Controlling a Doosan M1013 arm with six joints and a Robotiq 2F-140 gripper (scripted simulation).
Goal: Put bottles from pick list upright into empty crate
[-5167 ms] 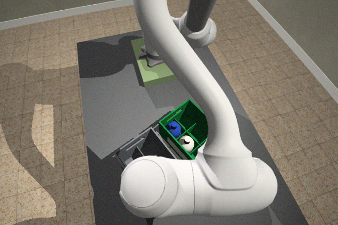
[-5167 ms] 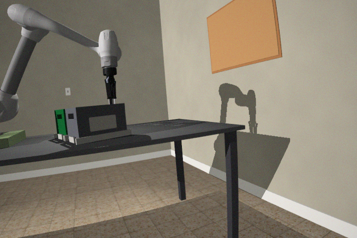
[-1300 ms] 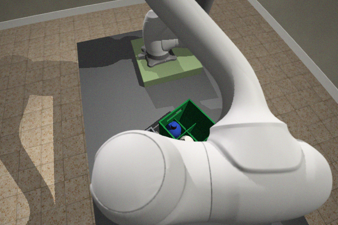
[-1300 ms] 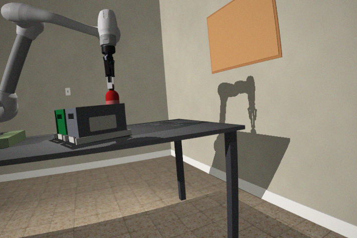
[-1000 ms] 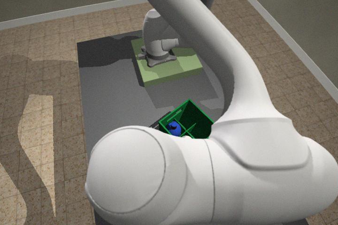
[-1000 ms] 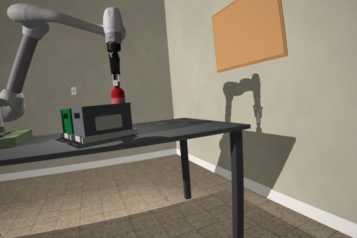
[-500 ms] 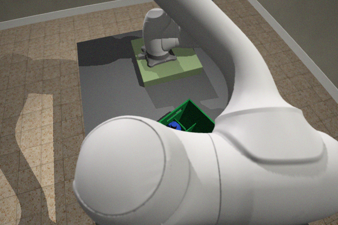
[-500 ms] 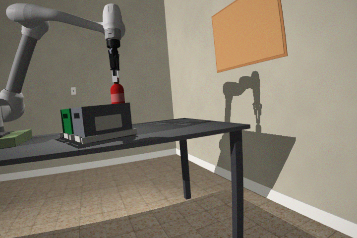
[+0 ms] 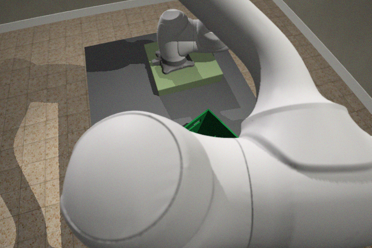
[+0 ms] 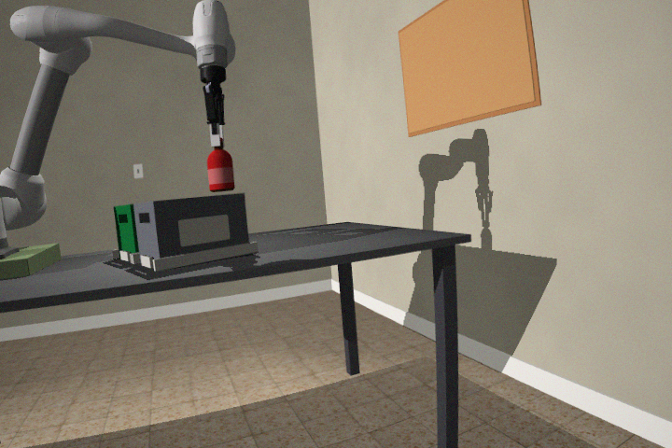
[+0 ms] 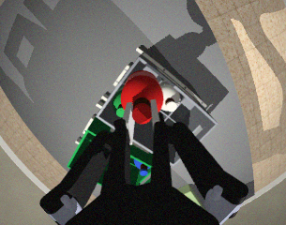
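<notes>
My gripper is now 80 mm above the red bottle. Round my hand: blue bottle 260 mm below, 240 mm behind, 160 mm to the left; then green bottle 260 mm below, 90 mm to the left, 30 mm behind; then grey crate 270 mm below, 100 mm behind, 20 mm to the left.
</notes>
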